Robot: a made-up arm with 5 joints.
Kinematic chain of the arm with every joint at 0, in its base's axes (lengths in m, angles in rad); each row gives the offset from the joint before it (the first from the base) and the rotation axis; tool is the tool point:
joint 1: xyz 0 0 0.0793 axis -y
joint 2: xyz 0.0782 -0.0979 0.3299 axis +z
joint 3: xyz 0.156 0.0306 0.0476 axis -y
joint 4: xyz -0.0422 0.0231 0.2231 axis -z
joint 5: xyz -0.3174 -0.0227 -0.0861 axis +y
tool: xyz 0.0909 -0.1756 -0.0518
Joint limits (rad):
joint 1: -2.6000..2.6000
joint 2: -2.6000..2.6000
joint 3: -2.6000..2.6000
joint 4: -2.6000..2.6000
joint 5: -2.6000..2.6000
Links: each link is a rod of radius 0.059 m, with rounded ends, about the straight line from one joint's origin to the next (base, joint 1, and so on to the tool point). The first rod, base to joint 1, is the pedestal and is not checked.
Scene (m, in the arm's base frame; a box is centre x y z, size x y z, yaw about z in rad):
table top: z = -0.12
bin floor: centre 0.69 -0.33 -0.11 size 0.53 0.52 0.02 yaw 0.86
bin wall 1: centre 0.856 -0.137 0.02 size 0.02 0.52 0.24 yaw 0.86
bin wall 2: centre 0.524 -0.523 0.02 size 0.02 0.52 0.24 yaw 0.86
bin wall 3: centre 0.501 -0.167 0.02 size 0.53 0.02 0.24 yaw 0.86
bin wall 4: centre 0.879 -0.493 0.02 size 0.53 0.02 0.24 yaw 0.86
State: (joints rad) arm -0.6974 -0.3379 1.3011 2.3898 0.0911
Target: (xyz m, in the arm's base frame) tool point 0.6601 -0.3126 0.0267
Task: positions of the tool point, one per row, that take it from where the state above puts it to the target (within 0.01 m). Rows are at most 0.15 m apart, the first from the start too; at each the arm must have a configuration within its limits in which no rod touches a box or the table.
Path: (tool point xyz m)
1: 0.5183 0.1463 0.2180
2: 0.5636 0.0533 0.2698
3: 0.5751 -0.0579 0.3497
4: 0.6380 -0.1330 0.2498
5: 0.6684 -0.2200 0.1371
6: 0.6601 -0.3126 0.0267

